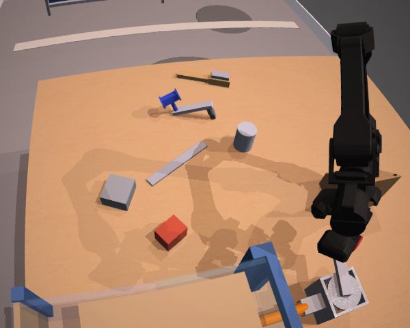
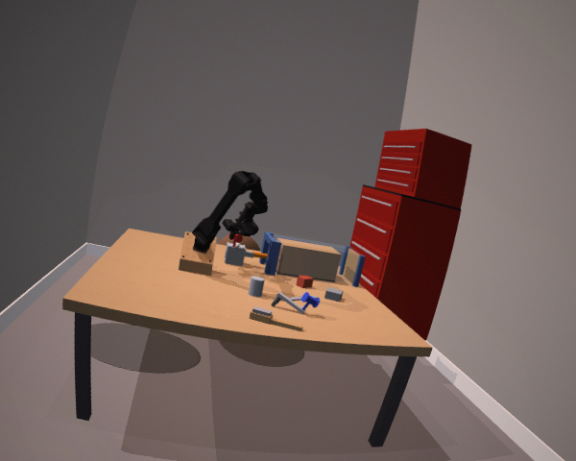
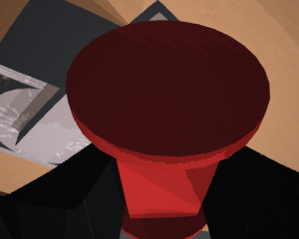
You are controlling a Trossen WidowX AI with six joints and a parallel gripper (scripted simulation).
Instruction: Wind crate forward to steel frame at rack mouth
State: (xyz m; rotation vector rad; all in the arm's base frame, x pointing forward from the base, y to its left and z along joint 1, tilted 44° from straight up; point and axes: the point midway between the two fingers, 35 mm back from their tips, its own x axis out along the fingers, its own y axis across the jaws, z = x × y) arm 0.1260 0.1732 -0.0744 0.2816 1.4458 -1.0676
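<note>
The red-gripped winch handle lies 3 cm to the left of my gripper tip, 3 cm below it and 1 cm ahead of it. Round my gripper tip: blue steel frame: 17 cm ahead, 11 cm to the left, 2 cm below; then red knob: 1 cm to the right, 1 cm ahead; then grey winch: 10 cm below, 8 cm to the left.
</note>
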